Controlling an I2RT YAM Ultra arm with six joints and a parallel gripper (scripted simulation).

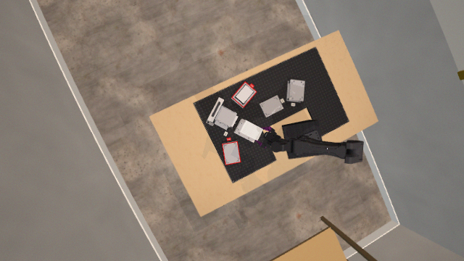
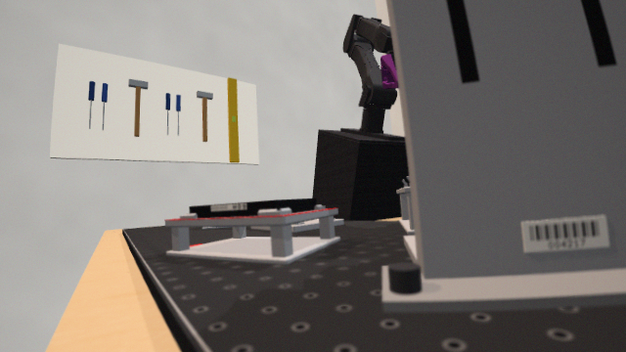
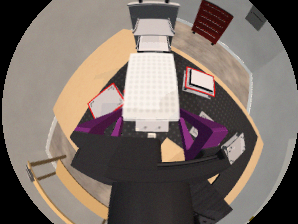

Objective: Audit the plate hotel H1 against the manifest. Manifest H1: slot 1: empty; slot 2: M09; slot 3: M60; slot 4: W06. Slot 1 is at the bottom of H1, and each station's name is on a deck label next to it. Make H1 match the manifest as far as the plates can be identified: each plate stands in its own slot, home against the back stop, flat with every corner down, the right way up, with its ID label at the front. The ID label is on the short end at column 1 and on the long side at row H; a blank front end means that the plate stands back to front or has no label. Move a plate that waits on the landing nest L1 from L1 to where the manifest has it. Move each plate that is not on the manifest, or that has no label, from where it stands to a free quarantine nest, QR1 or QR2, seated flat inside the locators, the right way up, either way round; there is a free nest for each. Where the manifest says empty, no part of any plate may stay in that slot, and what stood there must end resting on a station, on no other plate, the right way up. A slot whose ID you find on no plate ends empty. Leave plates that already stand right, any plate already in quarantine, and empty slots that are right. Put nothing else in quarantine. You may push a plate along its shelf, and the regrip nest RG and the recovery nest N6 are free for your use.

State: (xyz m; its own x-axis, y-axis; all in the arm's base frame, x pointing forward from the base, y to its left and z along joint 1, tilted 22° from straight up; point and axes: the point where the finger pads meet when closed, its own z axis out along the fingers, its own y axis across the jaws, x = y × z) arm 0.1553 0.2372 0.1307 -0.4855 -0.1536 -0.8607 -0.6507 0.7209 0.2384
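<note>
Now: hand 4 cm to the right of the white well plate and 4 cm short of it. From my hand the other things lie so: plate hotel H1: 24 cm ahead, 19 cm to the left, 10 cm below; then red-rimmed nest: 21 cm below, 20 cm to the left, 8 cm behind; then black-sided plate: 30 cm ahead, 20 cm below, 6 cm to the right.
</note>
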